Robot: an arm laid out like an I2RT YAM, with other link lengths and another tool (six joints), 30 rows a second.
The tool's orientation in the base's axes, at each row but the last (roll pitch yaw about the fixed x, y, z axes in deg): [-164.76 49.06 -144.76]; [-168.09 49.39 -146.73]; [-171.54 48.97 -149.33]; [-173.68 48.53 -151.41]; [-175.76 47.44 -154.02]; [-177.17 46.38 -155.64]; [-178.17 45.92 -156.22]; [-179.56 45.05 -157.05]
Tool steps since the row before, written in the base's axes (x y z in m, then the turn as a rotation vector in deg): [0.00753 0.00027 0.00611 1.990 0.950 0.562]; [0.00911 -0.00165 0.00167 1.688 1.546 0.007]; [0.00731 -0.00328 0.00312 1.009 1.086 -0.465]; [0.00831 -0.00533 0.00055 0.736 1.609 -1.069]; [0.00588 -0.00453 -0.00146 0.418 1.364 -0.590]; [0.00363 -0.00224 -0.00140 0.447 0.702 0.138]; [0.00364 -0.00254 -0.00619 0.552 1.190 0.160]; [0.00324 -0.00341 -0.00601 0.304 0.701 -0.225]
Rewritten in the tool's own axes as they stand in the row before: [-0.00875 -0.00378 0.00182 -1.849 -0.024 1.327]; [-0.00564 -0.00541 0.00524 -1.476 0.712 1.598]; [-0.00538 -0.00627 0.00238 -0.583 0.618 1.301]; [-0.00356 -0.00825 0.00413 -0.137 1.249 1.642]; [-0.00116 -0.00638 0.00390 -0.224 1.123 1.036]; [-0.00063 -0.00340 0.00286 -0.581 0.475 0.386]; [0.00284 -0.00360 0.00608 -0.800 0.885 0.568]; [0.00308 -0.00436 0.00545 -0.232 0.531 0.546]
